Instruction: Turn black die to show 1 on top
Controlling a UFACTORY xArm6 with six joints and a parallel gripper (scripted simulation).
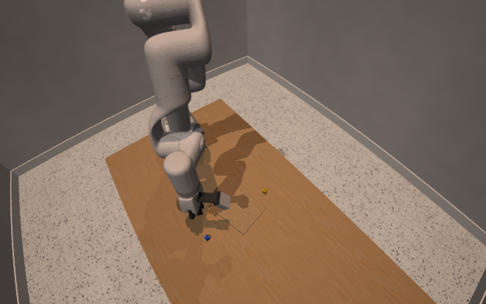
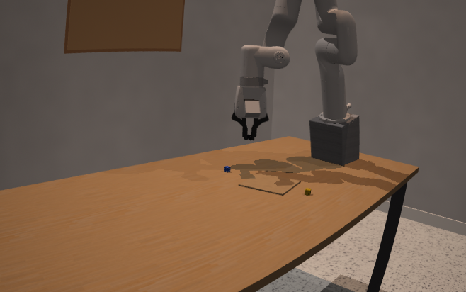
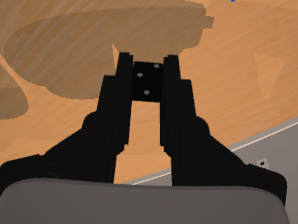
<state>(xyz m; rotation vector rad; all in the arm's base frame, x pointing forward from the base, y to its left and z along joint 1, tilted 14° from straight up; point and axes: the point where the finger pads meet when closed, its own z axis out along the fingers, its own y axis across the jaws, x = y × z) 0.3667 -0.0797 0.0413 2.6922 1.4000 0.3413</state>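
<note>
My gripper is now 15 cm to the right of the tan mat, 12 cm above it and 3 cm short of it. Also, from my hand: yellow die 27 cm to the left, 11 cm below, 1 cm ahead; then black die 1 cm below; then blue die 11 cm below, 7 cm ahead, 2 cm to the right.
</note>
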